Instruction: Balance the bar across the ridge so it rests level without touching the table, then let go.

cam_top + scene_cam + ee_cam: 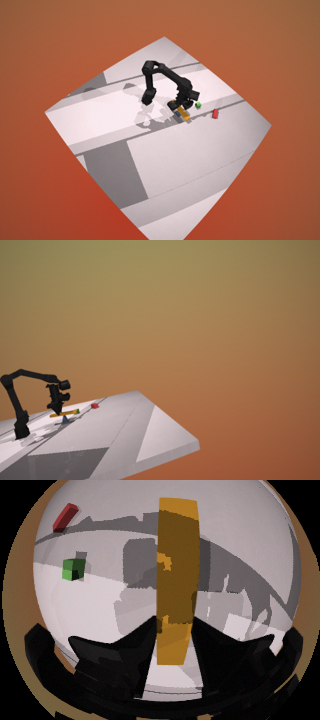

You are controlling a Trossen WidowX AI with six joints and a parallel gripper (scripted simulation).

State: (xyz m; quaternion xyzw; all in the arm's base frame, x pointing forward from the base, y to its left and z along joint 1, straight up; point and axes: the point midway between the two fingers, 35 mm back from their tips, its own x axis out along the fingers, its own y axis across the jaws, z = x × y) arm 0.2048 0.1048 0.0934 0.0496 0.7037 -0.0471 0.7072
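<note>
My gripper tip is 30 mm short of the orange bar. From my gripper tip the other things lie so: red block 220 mm ahead, 200 mm to the left, 40 mm below; green cube 160 mm to the left, 80 mm ahead, 40 mm below.
</note>
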